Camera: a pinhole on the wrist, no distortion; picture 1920 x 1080 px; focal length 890.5 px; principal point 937.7 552.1 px. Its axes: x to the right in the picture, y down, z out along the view. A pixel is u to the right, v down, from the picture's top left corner.
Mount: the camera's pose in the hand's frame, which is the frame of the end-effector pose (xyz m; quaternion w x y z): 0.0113 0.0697 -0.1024 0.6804 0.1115 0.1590 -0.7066
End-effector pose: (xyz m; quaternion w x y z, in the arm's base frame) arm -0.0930 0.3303 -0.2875 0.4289 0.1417 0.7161 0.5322
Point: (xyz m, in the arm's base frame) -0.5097 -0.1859 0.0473
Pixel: behind the camera
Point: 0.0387 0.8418 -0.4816
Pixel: 692 1036
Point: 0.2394 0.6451 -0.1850
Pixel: 460 388
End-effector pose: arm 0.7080 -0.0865 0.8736 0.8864 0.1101 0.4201 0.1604
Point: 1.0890 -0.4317 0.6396
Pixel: 1663 1012
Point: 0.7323 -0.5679 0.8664
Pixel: outside the picture
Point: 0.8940 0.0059 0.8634
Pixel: 659 1024
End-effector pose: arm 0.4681 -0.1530 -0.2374 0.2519 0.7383 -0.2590 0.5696
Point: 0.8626 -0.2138 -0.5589
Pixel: 1122 140
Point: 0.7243 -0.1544 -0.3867
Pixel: 1213 279
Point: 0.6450 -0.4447 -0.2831
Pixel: 518 503
